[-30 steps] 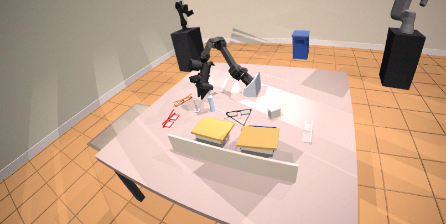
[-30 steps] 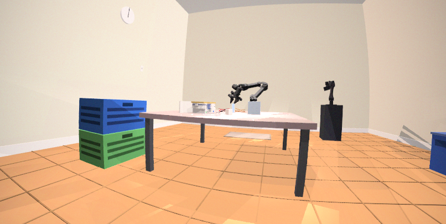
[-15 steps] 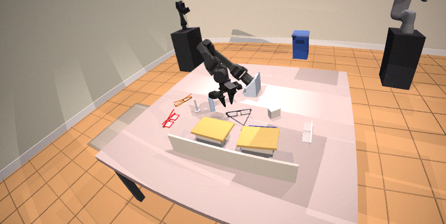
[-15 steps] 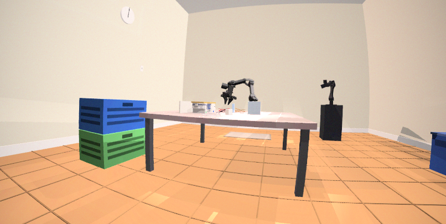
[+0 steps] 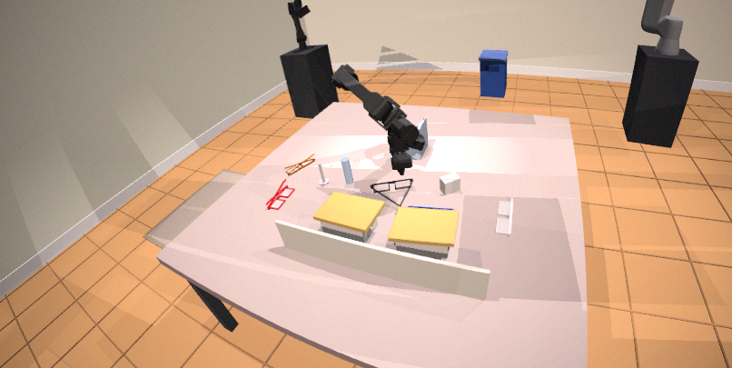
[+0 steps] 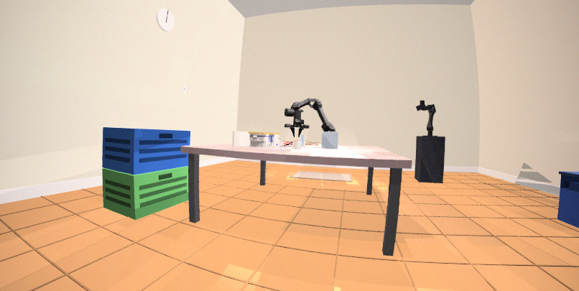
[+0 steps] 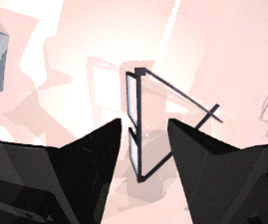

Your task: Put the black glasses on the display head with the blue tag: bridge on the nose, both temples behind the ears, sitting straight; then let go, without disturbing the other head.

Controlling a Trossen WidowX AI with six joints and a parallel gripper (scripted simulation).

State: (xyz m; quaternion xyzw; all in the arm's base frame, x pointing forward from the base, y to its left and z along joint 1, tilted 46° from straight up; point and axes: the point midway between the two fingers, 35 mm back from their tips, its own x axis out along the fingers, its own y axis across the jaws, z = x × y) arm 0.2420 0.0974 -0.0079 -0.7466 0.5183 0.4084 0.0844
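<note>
Now: the pale blue cylinder 21 cm to the right of my gripper tip, 3 cm below it and 1 cm ahead of it. From my gripper tip the other things lie so: round stand: 31 cm to the right, 6 cm below, 5 cm ahead; white cube: 15 cm to the left, 6 cm behind, 5 cm below; low white wall: 35 cm ahead, 8 cm to the left, 2 cm below.
</note>
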